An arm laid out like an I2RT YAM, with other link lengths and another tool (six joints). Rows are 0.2 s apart.
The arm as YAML. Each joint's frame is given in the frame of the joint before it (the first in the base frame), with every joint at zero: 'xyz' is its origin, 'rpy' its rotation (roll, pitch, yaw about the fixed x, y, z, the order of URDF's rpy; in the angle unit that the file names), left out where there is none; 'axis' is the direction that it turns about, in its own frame. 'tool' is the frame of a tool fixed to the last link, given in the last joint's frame.
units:
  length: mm
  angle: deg
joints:
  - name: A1
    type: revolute
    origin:
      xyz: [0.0, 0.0, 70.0]
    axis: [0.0, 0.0, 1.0]
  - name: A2
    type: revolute
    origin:
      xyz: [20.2, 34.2, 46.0]
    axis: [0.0, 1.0, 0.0]
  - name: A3
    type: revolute
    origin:
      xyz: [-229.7, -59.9, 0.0]
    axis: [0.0, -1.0, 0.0]
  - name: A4
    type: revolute
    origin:
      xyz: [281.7, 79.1, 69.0]
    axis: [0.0, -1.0, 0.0]
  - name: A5
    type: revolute
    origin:
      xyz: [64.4, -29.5, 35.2]
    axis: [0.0, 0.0, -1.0]
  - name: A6
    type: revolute
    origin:
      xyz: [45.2, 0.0, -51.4]
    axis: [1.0, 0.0, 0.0]
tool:
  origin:
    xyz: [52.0, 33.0, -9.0]
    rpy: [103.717, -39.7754, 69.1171]
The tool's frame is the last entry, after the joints.
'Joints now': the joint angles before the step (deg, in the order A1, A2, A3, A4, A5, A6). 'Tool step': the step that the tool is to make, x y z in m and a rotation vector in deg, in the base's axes. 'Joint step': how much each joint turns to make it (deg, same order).
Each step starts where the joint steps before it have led.
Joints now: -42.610 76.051 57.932 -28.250 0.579 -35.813
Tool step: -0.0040 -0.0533 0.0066 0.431 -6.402 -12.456
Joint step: -6.913 4.669 3.635 5.056 0.542 7.384
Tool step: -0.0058 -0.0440 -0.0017 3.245 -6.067 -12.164
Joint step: -5.157 5.615 3.851 2.681 0.701 9.727
